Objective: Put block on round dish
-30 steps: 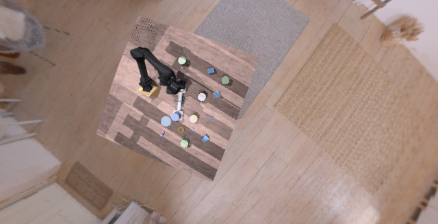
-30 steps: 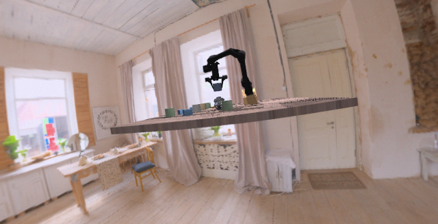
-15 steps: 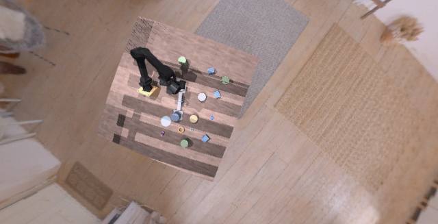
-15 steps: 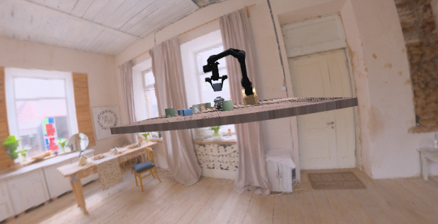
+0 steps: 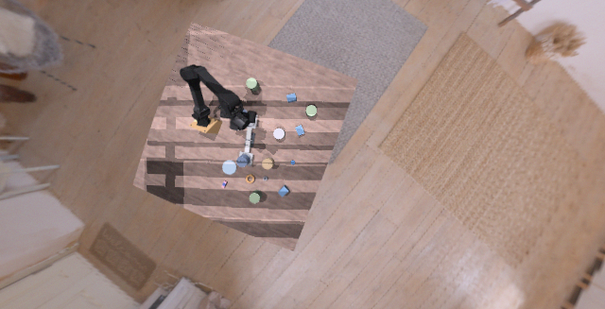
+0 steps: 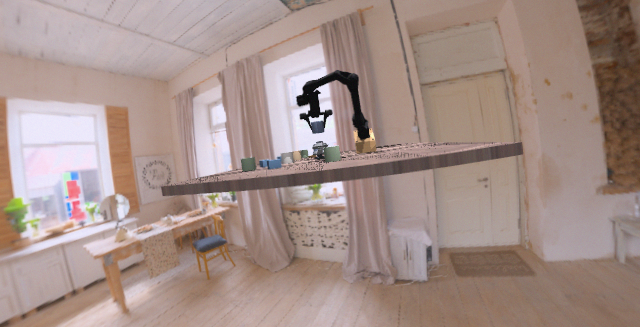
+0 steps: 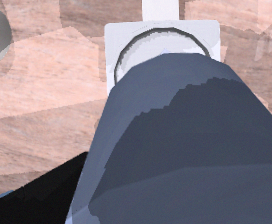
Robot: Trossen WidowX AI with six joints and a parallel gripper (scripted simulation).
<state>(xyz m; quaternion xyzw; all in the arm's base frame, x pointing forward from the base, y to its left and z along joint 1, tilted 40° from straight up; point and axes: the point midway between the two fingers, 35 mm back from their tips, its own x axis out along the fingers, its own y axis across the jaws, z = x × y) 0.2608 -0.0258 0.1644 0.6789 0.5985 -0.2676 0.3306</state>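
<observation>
The round dish is 100 mm behind my gripper tip, 360 mm to the right of it and 170 mm below it. The rest, counted from my gripper tip: balance beam: 10 mm ahead, 140 mm to the right, 130 mm below; then cup: 20 mm to the left, 10 mm above; then white cylinder: 210 mm ahead, 70 mm to the right, 130 mm below.
</observation>
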